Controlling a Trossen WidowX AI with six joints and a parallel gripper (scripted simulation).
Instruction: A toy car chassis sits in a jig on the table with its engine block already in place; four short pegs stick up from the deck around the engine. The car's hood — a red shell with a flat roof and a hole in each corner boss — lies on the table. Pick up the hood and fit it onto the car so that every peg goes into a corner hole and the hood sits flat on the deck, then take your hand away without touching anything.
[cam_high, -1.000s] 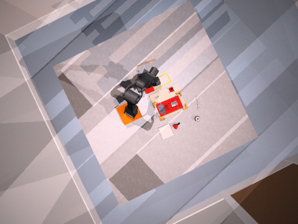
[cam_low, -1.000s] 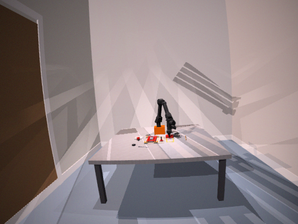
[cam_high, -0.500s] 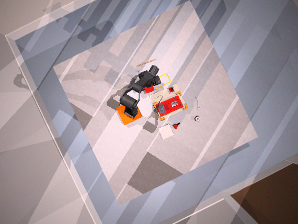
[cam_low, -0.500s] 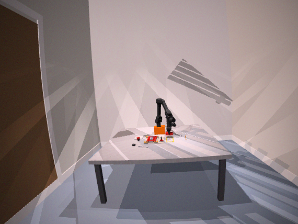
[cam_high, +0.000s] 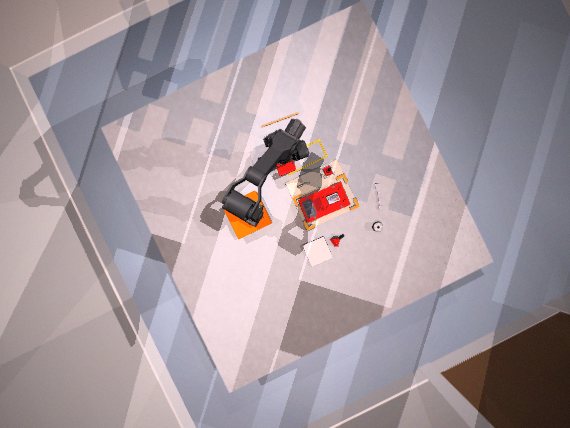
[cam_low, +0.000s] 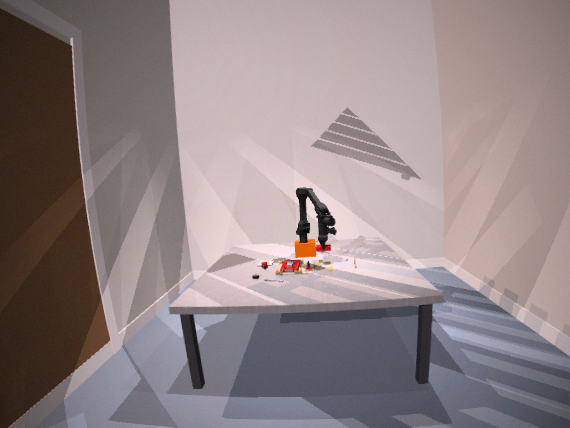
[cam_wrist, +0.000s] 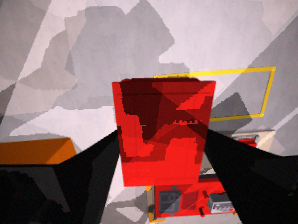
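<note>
Right now the pale jig is 100 mm ahead of my gripper tip, 200 mm to the right of it and 80 mm below it. Round my gripper tip: white square: 40 mm behind, 400 mm to the right, 90 mm below; then thin wooden stick: 80 mm ahead, 190 mm to the left, 90 mm below; then red hood: 10 mm above.
</note>
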